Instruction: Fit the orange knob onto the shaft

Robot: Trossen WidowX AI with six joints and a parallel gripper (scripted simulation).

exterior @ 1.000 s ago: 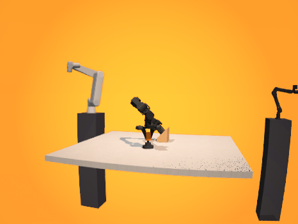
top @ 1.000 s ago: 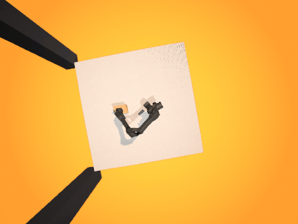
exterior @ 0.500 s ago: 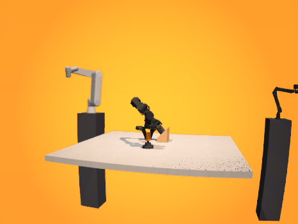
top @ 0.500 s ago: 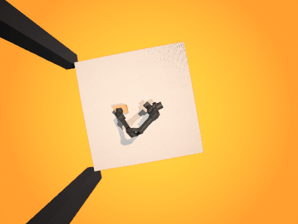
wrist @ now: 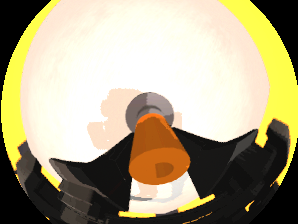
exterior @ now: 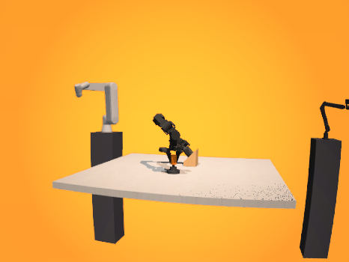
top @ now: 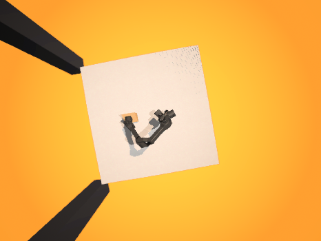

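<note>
Now: gripper tip 2 cm below the orange knob. From my gripper tip the other things lie so: round dark pedestal 4 cm below.
</note>
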